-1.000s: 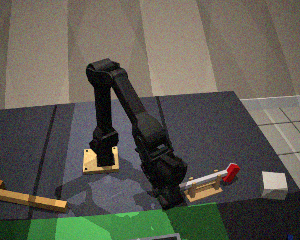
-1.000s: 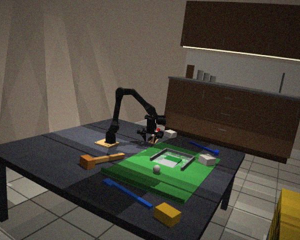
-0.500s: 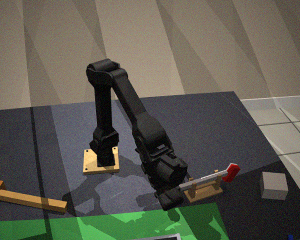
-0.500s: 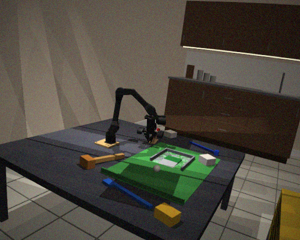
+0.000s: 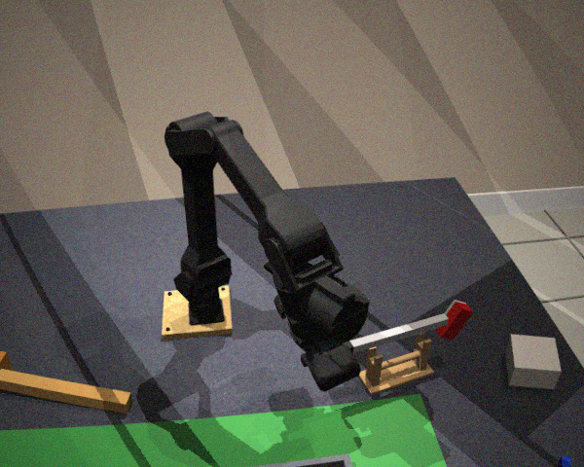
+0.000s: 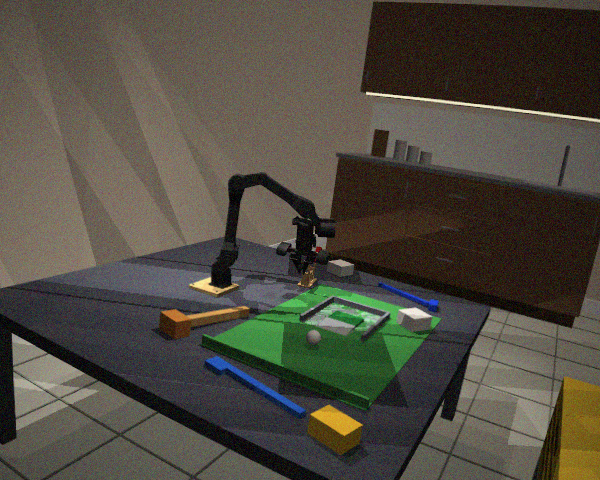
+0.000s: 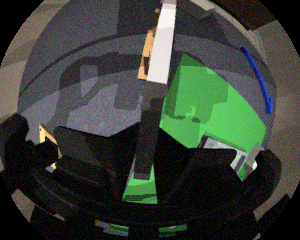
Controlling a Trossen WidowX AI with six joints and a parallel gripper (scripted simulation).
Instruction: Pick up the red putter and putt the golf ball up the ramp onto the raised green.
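The wooden stand lies 3 cm behind my gripper tip, 13 cm to the left of it and 4 cm below it. Also, from my gripper tip: green mat: 25 cm ahead, 22 cm to the right, 7 cm below; white golf ball: 23 cm ahead, 37 cm to the right, 5 cm below; yellow block: 45 cm ahead, 74 cm to the right, 5 cm below.
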